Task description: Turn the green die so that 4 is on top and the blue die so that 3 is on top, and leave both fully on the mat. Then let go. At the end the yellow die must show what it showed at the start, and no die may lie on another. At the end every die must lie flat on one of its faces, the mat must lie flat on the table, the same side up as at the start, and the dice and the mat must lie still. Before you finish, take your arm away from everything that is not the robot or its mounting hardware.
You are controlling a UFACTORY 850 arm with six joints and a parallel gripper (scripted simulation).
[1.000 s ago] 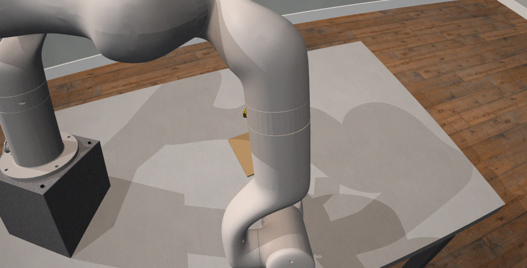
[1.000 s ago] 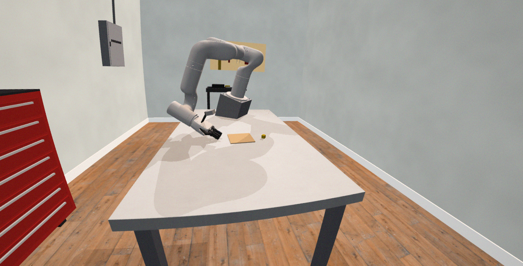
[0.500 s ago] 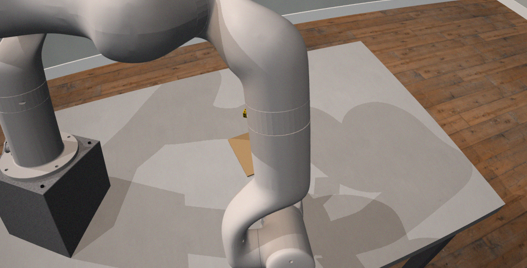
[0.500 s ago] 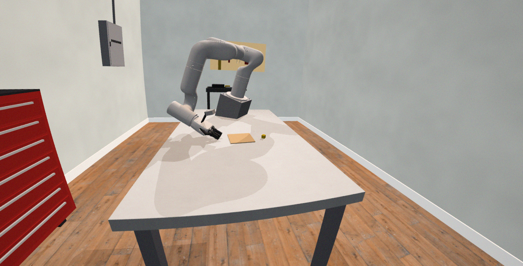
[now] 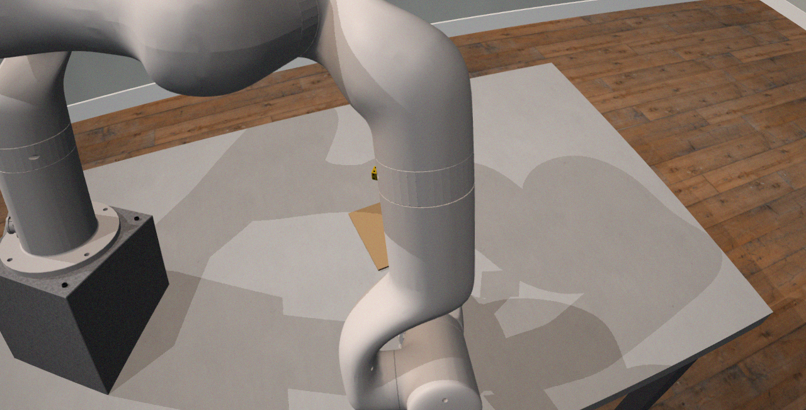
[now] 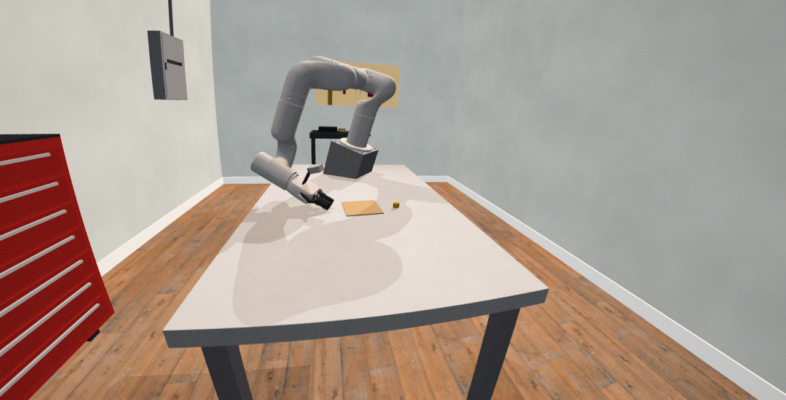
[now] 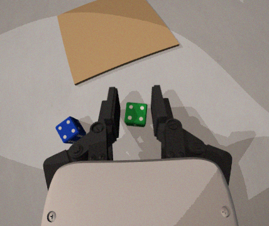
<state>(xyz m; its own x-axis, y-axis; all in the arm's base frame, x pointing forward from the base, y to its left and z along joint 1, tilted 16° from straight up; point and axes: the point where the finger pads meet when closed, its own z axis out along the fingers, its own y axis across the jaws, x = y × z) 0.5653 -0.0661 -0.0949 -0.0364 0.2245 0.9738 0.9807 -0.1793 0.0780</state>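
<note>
Now: hand 10 mm above the green die. Also, from my hand: blue die: 70 mm behind, 10 mm below; tan mat: 10 mm behind, 140 mm to the left, 20 mm below; yellow die: 20 mm behind, 270 mm to the left, 10 mm below.
</note>
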